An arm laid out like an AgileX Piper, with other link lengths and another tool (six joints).
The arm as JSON. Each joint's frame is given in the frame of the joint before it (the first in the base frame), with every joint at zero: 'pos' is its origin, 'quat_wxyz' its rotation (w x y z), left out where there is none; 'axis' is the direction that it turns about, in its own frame. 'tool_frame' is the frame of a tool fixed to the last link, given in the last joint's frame.
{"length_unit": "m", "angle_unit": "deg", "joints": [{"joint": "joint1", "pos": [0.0, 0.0, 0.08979], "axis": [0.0, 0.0, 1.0]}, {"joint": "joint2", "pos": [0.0, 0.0, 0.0], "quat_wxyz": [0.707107, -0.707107, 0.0, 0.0], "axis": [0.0, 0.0, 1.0]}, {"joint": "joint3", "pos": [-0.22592, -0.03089, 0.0], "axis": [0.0, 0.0, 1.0]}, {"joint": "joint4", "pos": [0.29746, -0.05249, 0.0], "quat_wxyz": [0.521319, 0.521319, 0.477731, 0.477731], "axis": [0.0, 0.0, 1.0]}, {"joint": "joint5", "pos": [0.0, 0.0, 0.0], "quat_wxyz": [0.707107, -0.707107, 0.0, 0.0], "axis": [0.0, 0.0, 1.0]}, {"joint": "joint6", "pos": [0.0, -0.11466, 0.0], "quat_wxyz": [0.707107, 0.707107, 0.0, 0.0], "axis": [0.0, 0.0, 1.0]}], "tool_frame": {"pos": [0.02, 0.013, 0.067], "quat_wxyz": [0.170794, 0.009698, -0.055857, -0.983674]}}
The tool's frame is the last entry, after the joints.
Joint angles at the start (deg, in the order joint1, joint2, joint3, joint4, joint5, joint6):
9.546, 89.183, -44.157, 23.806, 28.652, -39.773
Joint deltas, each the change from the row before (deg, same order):
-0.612, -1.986, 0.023, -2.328, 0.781, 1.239
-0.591, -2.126, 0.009, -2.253, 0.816, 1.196
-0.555, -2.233, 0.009, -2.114, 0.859, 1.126
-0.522, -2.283, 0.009, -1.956, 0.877, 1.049
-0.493, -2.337, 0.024, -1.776, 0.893, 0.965
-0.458, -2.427, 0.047, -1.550, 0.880, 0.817
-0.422, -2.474, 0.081, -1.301, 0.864, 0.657
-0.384, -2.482, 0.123, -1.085, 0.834, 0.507
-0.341, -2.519, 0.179, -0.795, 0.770, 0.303
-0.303, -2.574, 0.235, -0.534, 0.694, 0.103
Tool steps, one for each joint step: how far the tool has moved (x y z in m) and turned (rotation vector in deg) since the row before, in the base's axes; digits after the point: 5 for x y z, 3 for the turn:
0.00198, -0.00609, 0.00951, -0.950, -1.178, -0.025
0.00188, -0.00606, 0.01038, -0.951, -1.302, -0.078
0.00153, -0.00585, 0.01101, -0.916, -1.371, -0.129
0.00112, -0.00563, 0.01132, -0.871, -1.405, -0.189
0.00061, -0.00537, 0.01156, -0.804, -1.429, -0.251
0.00014, -0.00498, 0.01196, -0.713, -1.514, -0.269
-0.00045, -0.00451, 0.01203, -0.606, -1.547, -0.271
-0.00106, -0.00405, 0.01180, -0.521, -1.547, -0.251
-0.00162, -0.00339, 0.01167, -0.386, -1.594, -0.196
-0.00211, -0.00278, 0.01160, -0.270, -1.673, -0.121

